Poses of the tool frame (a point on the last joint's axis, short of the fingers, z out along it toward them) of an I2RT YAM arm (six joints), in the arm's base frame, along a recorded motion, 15 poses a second.
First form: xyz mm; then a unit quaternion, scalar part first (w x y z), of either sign.
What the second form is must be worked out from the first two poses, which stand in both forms.
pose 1, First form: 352, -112, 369, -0.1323, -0.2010, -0.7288, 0.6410
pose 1, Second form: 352, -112, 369, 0.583, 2.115, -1.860
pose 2, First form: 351, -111, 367, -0.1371, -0.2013, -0.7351, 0.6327
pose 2, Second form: 351, -111, 367, 0.583, 2.127, -1.831
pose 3, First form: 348, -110, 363, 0.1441, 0.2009, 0.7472, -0.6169
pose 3, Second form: 348, -110, 363, 0.579, 2.154, -1.778
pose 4, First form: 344, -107, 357, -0.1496, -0.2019, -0.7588, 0.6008
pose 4, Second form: 344, -107, 357, 0.580, 2.181, -1.727
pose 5, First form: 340, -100, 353, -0.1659, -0.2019, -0.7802, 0.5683
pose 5, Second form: 340, -100, 353, 0.575, 2.222, -1.618
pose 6, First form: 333, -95, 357, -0.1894, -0.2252, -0.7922, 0.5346
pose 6, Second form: 333, -95, 357, 0.633, 2.227, -1.503
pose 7, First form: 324, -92, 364, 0.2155, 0.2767, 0.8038, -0.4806
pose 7, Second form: 324, -92, 364, 0.767, 2.228, -1.332
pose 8, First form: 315, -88, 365, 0.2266, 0.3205, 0.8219, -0.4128
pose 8, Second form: 315, -88, 365, 0.883, 2.265, -1.138
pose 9, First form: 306, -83, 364, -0.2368, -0.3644, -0.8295, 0.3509
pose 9, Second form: 306, -83, 364, 0.999, 2.274, -0.962
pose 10, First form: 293, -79, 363, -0.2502, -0.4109, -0.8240, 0.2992
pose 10, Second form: 293, -79, 363, 1.119, 2.243, -0.815
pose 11, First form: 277, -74, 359, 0.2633, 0.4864, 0.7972, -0.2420
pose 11, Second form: 277, -74, 359, 1.315, 2.156, -0.654
